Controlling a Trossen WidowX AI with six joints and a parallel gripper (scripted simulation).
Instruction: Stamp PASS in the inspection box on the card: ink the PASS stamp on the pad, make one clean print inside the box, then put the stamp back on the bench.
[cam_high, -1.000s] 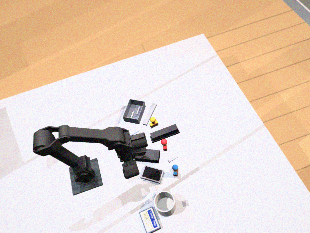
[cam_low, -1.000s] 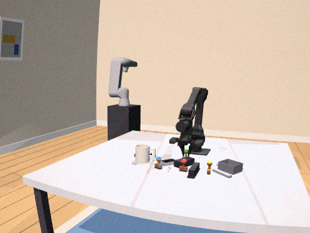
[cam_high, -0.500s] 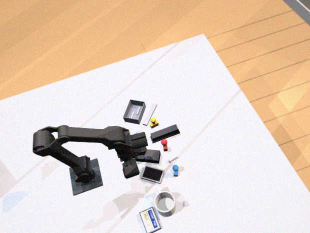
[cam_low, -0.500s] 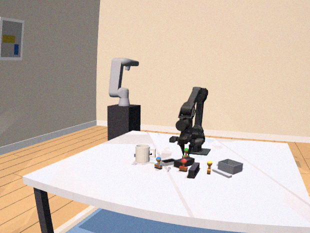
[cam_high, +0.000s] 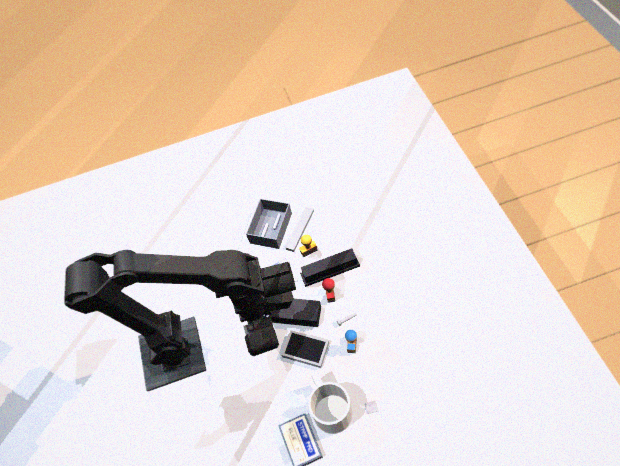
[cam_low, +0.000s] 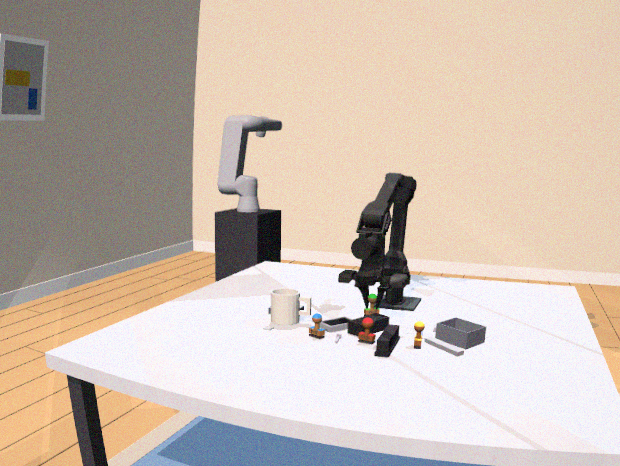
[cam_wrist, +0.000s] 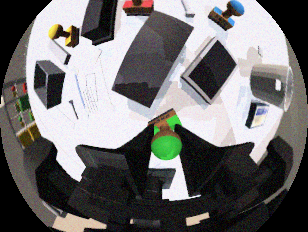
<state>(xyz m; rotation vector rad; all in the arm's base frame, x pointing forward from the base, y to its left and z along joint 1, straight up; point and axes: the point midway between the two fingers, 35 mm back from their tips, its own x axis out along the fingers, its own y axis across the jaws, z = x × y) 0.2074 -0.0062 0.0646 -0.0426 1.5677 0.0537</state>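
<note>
My gripper tip is now 8 cm short of the dark ink pad, 7 cm to the left of it and 4 cm above it. Also, from my gripper tip: black block (8 cm ahead, 2 cm to the left, 2 cm below); then green-knobbed stamp (right at my gripper tip); then beige card (4 cm ahead, 13 cm to the left, 4 cm below).
</note>
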